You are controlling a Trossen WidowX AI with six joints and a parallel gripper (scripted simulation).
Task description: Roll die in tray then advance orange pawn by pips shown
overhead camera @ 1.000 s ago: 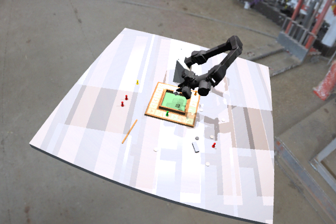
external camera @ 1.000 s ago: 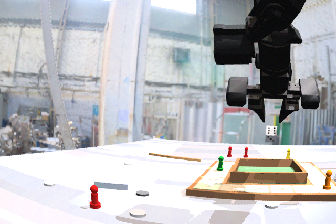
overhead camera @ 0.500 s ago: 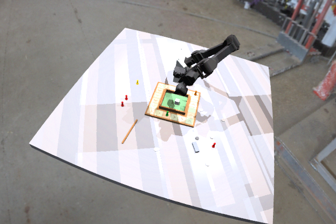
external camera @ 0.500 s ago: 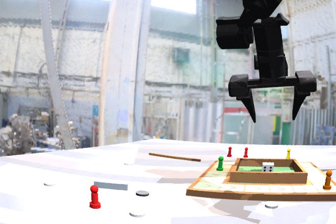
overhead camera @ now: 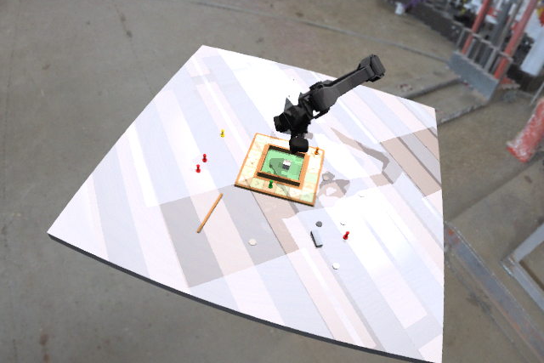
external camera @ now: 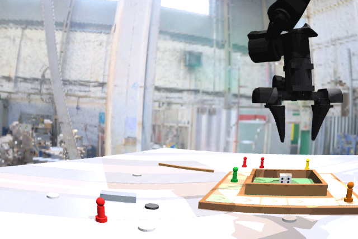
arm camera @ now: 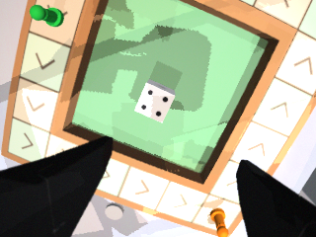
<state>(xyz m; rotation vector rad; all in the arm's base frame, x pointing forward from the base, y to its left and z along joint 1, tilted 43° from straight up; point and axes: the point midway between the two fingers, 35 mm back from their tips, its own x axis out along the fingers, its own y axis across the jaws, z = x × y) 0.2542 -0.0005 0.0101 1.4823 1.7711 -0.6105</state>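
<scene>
Now: gripper tip 9 cm past the orange pawn, 9 cm to the right of it and 8 cm above it. From my gripper tip the other things lie so: tray: 2 cm ahead, 2 cm to the right, 10 cm below; then white die: 2 cm ahead, 1 cm to the right, 8 cm below; then green pawn: 13 cm ahead, 4 cm to the right, 8 cm below.
</scene>
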